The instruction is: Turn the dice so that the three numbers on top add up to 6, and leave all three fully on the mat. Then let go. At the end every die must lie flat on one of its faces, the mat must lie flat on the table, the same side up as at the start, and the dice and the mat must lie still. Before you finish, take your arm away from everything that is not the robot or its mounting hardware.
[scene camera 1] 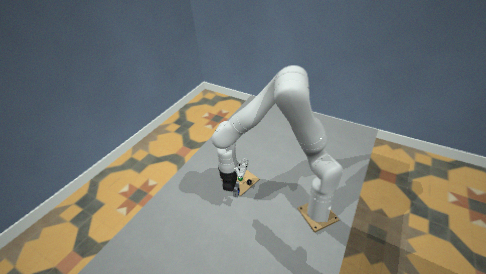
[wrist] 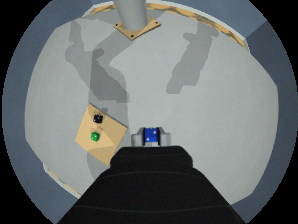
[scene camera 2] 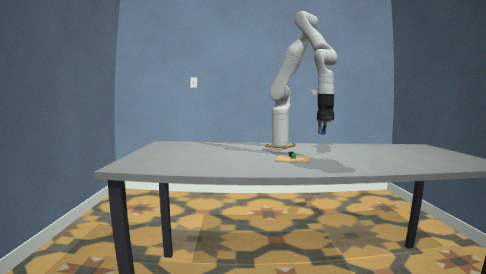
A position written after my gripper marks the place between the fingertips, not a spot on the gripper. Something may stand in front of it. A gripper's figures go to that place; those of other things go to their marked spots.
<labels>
My gripper (wrist: pixel 151 133): 18 cm from the lens. A tan mat (wrist: pixel 111 132) is 30 cm from the lens.
</labels>
